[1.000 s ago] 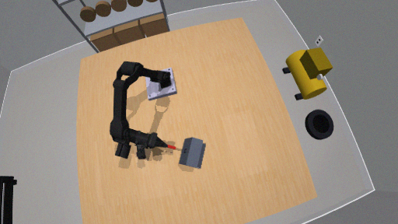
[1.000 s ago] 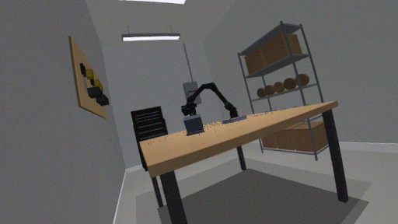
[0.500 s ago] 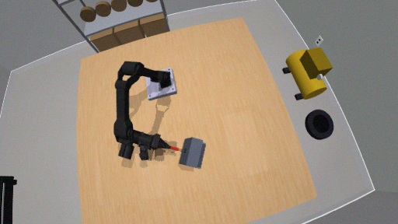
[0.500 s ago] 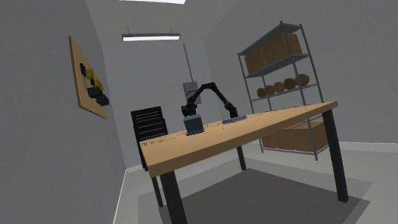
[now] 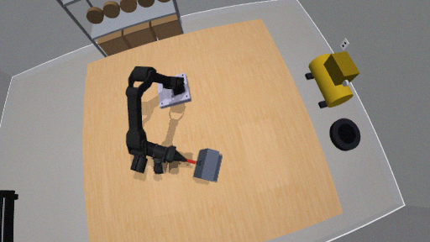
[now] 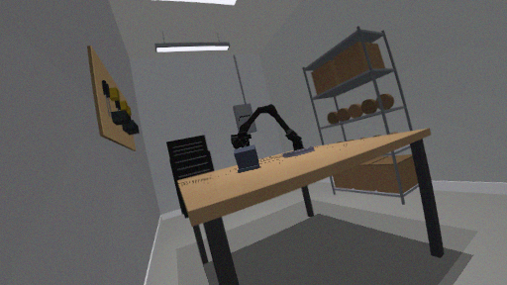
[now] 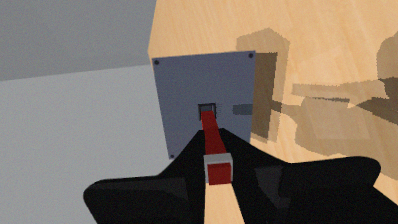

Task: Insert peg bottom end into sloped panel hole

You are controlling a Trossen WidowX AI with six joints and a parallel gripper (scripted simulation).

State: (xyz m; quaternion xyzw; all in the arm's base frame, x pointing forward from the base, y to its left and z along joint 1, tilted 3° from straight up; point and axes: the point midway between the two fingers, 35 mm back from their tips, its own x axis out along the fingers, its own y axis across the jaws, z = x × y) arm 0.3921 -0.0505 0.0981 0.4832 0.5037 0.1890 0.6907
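The grey sloped panel lies 3 cm ahead of my gripper tip, 7 cm to the left of it and 4 cm below it. Also, from my gripper tip: red peg: 1 cm behind, 1 cm to the right, 1 cm above.
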